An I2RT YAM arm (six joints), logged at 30 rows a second.
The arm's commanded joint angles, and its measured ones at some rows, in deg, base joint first. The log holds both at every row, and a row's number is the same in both.
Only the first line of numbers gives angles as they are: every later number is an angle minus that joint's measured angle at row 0.
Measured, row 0: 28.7 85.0 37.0 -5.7 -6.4 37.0
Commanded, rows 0 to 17: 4.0 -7.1 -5.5 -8.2 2.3 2.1; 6.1 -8.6 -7.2 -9.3 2.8 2.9; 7.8 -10.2 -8.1 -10.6 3.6 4.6; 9.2 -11.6 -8.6 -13.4 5.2 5.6; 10.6 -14.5 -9.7 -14.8 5.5 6.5; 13.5 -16.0 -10.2 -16.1 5.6 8.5; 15.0 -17.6 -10.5 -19.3 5.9 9.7; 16.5 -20.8 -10.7 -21.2 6.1 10.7; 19.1 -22.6 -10.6 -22.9 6.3 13.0; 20.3 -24.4 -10.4 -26.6 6.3 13.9; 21.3 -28.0 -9.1 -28.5 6.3 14.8; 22.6 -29.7 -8.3 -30.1 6.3 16.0; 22.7 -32.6 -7.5 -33.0 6.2 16.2; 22.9 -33.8 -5.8 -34.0 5.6 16.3; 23.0 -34.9 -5.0 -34.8 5.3 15.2; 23.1 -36.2 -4.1 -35.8 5.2 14.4; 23.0 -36.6 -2.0 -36.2 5.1 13.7; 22.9 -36.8 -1.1 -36.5 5.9 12.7
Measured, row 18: 22.8 -35.3 -5.6 -29.7 3.7 13.7
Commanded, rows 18 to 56: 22.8 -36.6 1.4 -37.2 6.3 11.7; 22.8 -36.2 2.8 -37.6 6.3 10.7; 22.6 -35.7 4.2 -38.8 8.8 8.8; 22.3 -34.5 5.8 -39.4 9.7 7.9; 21.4 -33.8 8.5 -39.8 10.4 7.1; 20.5 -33.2 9.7 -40.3 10.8 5.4; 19.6 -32.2 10.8 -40.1 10.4 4.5; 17.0 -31.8 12.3 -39.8 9.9 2.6; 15.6 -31.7 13.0 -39.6 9.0 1.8; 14.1 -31.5 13.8 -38.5 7.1 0.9; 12.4 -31.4 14.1 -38.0 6.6 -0.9; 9.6 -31.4 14.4 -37.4 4.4 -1.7; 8.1 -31.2 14.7 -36.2 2.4 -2.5; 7.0 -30.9 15.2 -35.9 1.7 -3.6; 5.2 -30.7 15.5 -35.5 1.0 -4.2; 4.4 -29.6 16.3 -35.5 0.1 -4.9; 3.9 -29.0 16.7 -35.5 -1.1 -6.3; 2.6 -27.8 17.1 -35.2 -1.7 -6.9; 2.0 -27.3 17.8 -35.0 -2.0 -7.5; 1.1 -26.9 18.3 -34.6 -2.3 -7.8; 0.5 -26.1 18.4 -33.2 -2.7 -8.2; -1.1 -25.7 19.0 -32.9 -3.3 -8.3; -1.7 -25.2 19.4 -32.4 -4.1 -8.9; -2.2 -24.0 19.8 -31.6 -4.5 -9.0; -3.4 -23.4 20.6 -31.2 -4.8 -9.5; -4.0 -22.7 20.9 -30.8 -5.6 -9.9; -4.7 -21.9 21.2 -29.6 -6.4 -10.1; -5.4 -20.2 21.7 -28.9 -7.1 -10.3; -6.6 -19.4 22.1 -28.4 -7.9 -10.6; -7.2 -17.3 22.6 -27.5 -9.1 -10.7; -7.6 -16.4 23.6 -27.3 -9.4 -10.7; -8.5 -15.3 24.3 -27.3 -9.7 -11.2; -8.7 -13.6 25.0 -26.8 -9.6 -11.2; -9.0 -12.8 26.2 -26.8 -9.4 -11.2; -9.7 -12.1 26.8 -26.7 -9.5 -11.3; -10.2 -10.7 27.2 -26.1 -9.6 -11.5; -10.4 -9.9 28.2 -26.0 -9.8 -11.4; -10.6 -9.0 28.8 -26.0 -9.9 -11.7; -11.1 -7.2 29.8 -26.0 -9.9 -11.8
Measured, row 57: -9.3 -9.3 25.8 -26.6 -10.7 -9.5
